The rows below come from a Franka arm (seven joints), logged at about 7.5 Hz.
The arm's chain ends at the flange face. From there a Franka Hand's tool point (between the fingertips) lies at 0.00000 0.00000 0.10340 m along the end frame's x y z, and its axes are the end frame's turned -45 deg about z.
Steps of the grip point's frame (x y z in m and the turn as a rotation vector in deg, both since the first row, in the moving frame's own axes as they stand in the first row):
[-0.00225 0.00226 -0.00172 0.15 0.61 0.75]
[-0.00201 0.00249 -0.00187 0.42 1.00 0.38]
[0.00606 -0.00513 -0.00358 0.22 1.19 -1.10]
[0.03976 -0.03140 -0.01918 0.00 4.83 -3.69]
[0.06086 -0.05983 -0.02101 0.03 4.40 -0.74]
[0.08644 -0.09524 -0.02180 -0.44 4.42 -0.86]
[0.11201 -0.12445 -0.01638 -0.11 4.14 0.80]
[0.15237 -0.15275 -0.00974 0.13 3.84 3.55]
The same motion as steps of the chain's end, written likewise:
[-0.00059 0.00415 -0.00171 0.54 0.33 0.75]
[-0.00041 0.00499 -0.00185 1.00 0.41 0.38]
[-0.00056 -0.00610 -0.00356 1.00 0.69 -1.10]
[-0.00004 -0.04397 -0.01881 3.42 3.42 -3.69]
[-0.00481 -0.07966 -0.02071 3.13 3.09 -0.74]
[-0.01238 -0.12335 -0.02149 2.81 3.44 -0.86]
[-0.01425 -0.16210 -0.01611 2.85 3.01 0.80]
[-0.00515 -0.21084 -0.00951 2.81 2.62 3.55]

